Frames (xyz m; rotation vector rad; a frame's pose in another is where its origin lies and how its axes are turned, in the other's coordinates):
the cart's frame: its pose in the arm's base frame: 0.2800 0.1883 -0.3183 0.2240 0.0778 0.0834
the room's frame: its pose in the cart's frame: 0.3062 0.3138 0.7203 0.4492 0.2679 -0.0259
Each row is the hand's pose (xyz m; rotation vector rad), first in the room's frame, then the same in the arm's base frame.
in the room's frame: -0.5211 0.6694 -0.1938 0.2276 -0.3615 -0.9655
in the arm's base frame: 0.1036 0.9135 0.8619 0.6451 0.3136 -1.0113
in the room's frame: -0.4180 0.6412 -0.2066 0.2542 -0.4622 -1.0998
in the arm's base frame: 0.1938 0.9171 0.8032 0.6259 0.2506 -1.1747
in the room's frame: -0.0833 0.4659 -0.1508 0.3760 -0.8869 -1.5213
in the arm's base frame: 0.5167 0.8055 0.6324 0.5673 -0.0648 -1.7220
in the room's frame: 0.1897 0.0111 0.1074 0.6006 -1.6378 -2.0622
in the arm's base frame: 0.8390 0.3434 0.4575 0.4273 -0.7110 -2.4711
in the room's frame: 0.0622 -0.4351 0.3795 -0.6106 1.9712 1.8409
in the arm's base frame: 0.7929 -0.1915 0.4229 -0.1405 1.3809 2.6025
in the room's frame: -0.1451 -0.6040 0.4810 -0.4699 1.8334 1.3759
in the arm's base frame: 0.6265 -0.4214 0.4583 0.0723 1.5046 2.1019
